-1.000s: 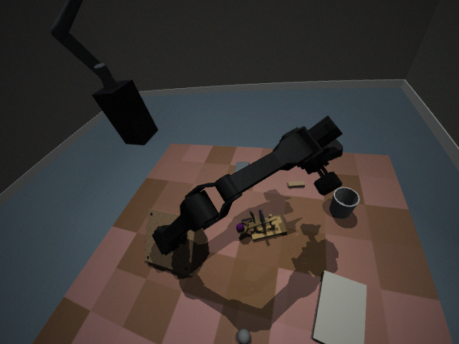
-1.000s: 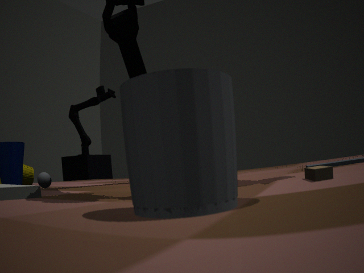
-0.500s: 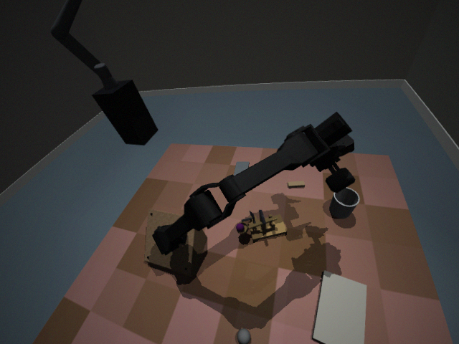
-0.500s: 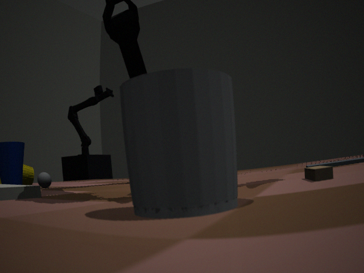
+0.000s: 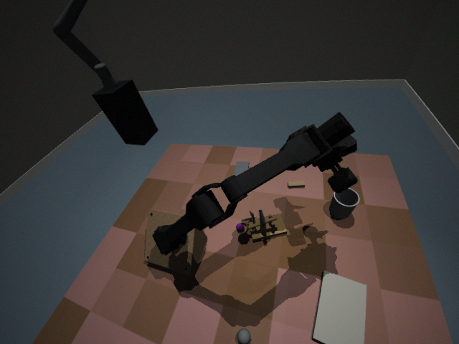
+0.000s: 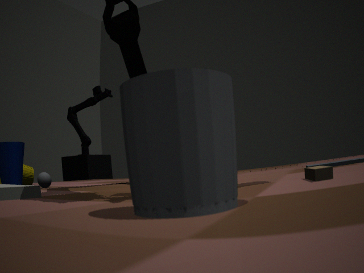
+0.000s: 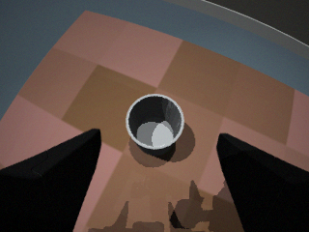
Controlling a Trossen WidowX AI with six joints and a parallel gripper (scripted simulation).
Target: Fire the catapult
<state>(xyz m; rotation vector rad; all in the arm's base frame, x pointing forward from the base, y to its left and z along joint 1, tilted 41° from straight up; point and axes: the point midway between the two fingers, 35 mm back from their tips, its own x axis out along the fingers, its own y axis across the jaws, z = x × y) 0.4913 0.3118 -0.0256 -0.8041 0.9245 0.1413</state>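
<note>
The purple ball is 320 mm behind my gripper tip, 210 mm below it and 160 mm to the right of it. Round my gripper tip: wooden catapult (260 mm behind, 220 mm below, 120 mm to the right); then white mug (240 mm below, 60 mm ahead, 40 mm to the left); then tan block (260 mm below, 140 mm to the left, 130 mm behind).
</note>
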